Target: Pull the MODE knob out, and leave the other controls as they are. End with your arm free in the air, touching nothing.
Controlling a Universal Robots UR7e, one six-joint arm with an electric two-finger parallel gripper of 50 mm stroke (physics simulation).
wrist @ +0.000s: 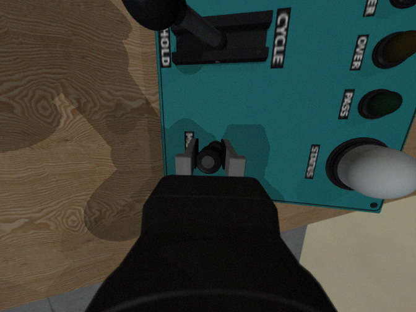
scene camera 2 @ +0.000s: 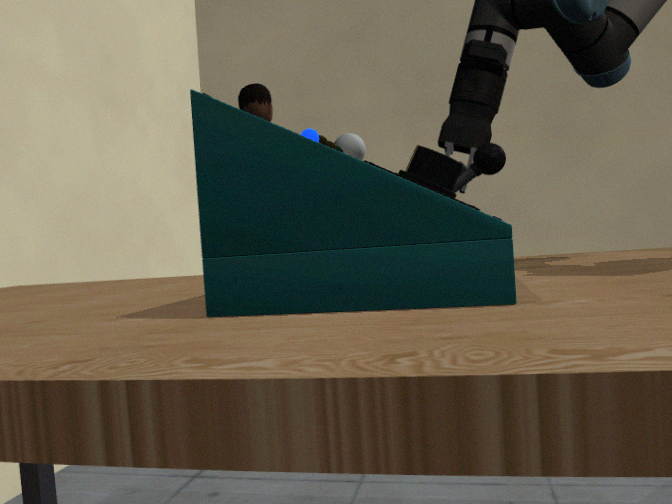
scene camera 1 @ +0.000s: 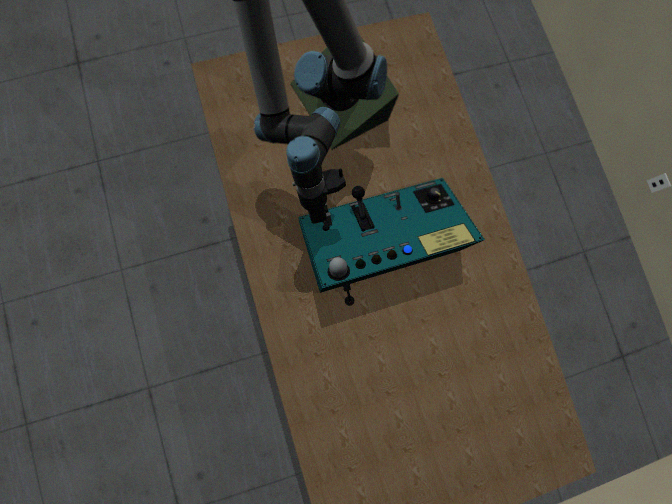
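Note:
The MODE knob is a small black round knob near a corner of the teal control panel. My gripper is shut on it, one grey finger on each side. The knob stands out from the panel, with its dark neck partly showing behind the head. The MODE label is partly covered by a finger. In scene camera 2 the fingers come down behind a black box-like part and the black ball lever, which hide the knob.
Near my gripper stand the ball-topped HOLD/CYCLE lever and the white STATUS dome. A blue lamp is bright. A small toggle and a rotary control are farther along. A head shows behind the panel.

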